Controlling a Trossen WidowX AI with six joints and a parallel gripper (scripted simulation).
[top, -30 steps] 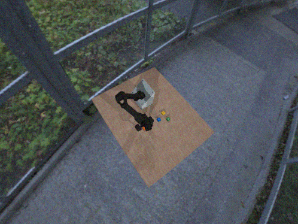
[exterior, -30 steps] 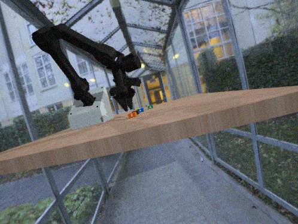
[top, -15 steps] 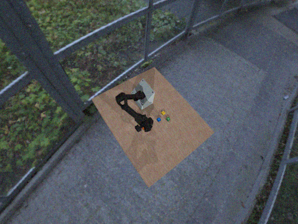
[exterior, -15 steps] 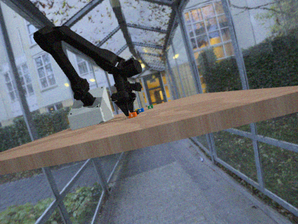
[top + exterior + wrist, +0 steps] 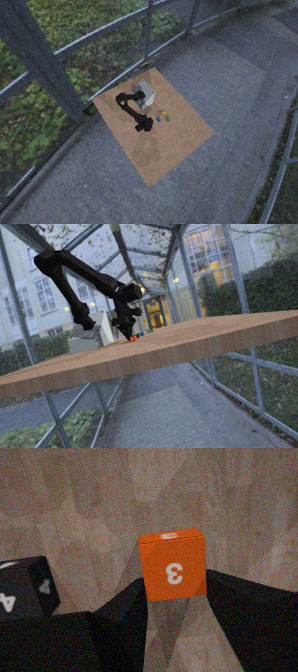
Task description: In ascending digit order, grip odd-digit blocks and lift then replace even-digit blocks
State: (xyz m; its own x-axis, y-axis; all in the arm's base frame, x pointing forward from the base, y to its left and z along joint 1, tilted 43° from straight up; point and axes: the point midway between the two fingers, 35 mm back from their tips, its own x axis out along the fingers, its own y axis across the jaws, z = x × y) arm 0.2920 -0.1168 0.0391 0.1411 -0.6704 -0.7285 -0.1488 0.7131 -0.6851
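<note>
My gripper tip is now 1 cm short of the orange block. Also, from my gripper tip: blue block 1 cm behind, 18 cm to the left; then yellow block 6 cm behind, 26 cm to the left; then black block 1 cm behind, 9 cm to the left.
</note>
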